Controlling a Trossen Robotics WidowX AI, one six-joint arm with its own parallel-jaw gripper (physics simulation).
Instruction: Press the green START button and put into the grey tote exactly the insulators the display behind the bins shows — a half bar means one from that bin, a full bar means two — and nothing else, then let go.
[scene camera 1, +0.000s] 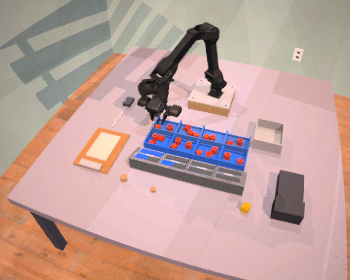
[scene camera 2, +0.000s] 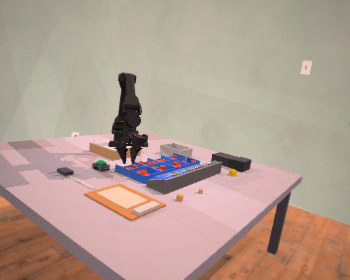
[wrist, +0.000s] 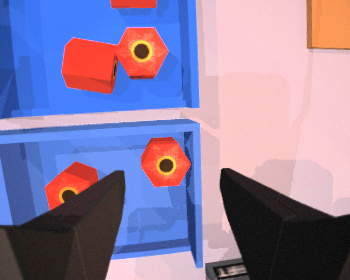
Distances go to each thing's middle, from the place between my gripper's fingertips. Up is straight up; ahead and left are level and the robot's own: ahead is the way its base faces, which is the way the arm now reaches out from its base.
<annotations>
The grey tote (scene camera 1: 269, 135) is 460 mm to the left of my hand, 190 mm behind it and 20 mm below it. The rest, counted from my hand: dark box (scene camera 1: 288, 206) 630 mm to the left, 100 mm ahead, 20 mm below.
</annotations>
